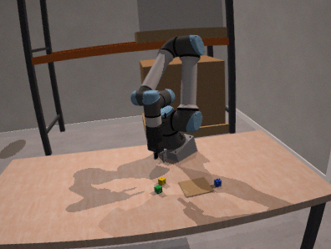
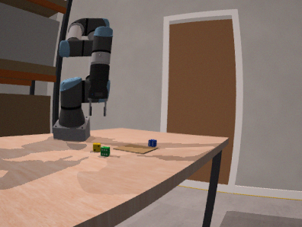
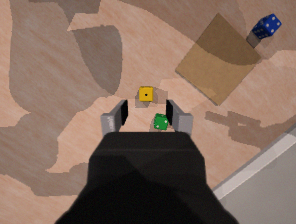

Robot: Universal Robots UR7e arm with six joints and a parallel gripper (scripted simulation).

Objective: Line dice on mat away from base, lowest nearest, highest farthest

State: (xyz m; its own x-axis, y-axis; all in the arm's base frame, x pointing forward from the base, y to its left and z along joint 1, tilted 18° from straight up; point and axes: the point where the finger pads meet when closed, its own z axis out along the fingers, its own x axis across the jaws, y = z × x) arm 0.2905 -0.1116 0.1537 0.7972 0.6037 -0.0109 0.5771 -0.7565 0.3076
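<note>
The yellow die is 140 mm below my hand. The rest, counted from my hand: tan mat (90 mm ahead, 150 mm to the left, 150 mm below); green die (70 mm ahead, 40 mm to the right, 140 mm below); blue die (120 mm ahead, 260 mm to the left, 140 mm below).
</note>
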